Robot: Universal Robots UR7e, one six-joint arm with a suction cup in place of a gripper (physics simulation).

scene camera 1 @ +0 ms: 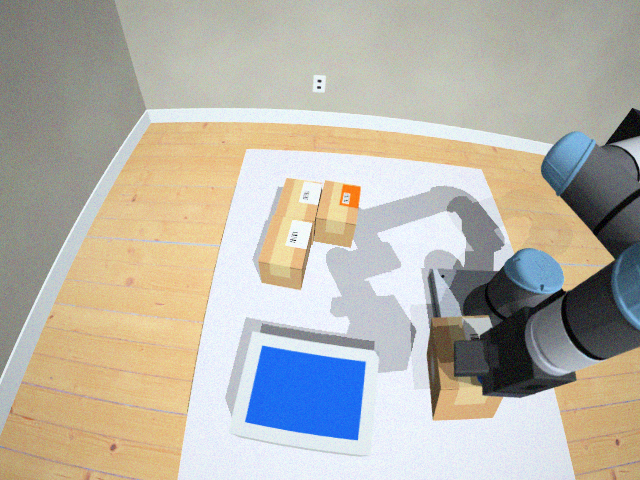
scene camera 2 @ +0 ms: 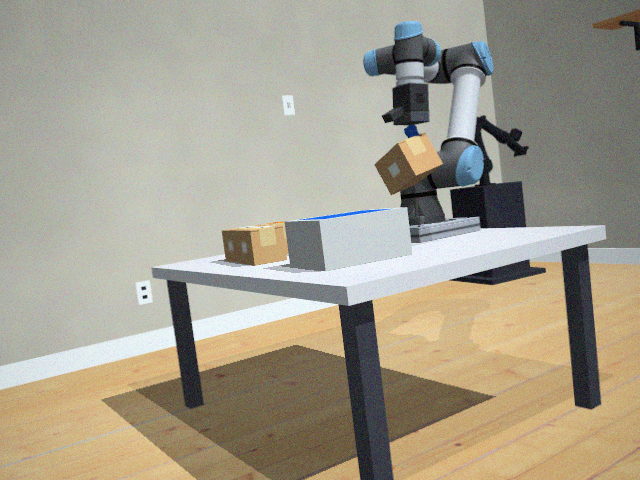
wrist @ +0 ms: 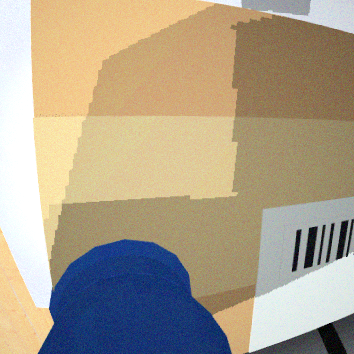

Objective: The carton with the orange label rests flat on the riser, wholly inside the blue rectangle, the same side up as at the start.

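Places are measured from the arm's base along level axes (x ahead, y left, z up), in centimetres.
Pixels of known places: hand, its tool point: (scene camera 2: pixel 411 141) (wrist: pixel 145 262); arm's base, origin of its link: (scene camera 1: pixel 489 314) (scene camera 2: pixel 421 222).
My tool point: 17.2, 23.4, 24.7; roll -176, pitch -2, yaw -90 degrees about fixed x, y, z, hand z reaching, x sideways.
Observation:
Ahead of a thing's pixels: the offset from my tool point to its top centre, as dx, dy, dz. "*": to the spot under its first point. Level surfaces: height alone.
The orange-labelled carton @[+24.7, -47.7, -19.0] (scene camera 1: pixel 336 210) stands on the table, label up, beside two white-labelled cartons. Its orange label @[* +24.7, -41.7, -19.1] (scene camera 2: pixel 279 223) shows as a sliver in scene camera 2. The pale grey riser @[+24.8, +1.9, -17.2] (scene camera 1: pixel 248 382) (scene camera 2: pixel 361 240) bears the blue rectangle @[+24.8, +1.9, -17.2] (scene camera 1: pixel 307 392) (scene camera 2: pixel 346 213) on its top; no carton stands on it. My gripper, a blue suction cup (scene camera 2: pixel 411 131) (wrist: pixel 122 300), is shut on another carton (scene camera 1: pixel 447 372) (scene camera 2: pixel 408 164) (wrist: pixel 150 165), which has a white barcode label. That carton hangs tilted above the table, right of the riser in scene camera 1. Its contact with the cup is partly hidden.
The two white-labelled cartons @[+35.2, -46.5, -19.0] (scene camera 1: pixel 305 206) @[+35.6, -32.3, -19.0] (scene camera 1: pixel 285 250) stand end to end, close against the orange-labelled one's left side in scene camera 1. The arm's base plate (scene camera 1: pixel 435 294) (scene camera 2: pixel 447 228) is on the table @[dz -29.2] (scene camera 1: pixel 392 444) (scene camera 2: pixel 465 255), near the held carton.

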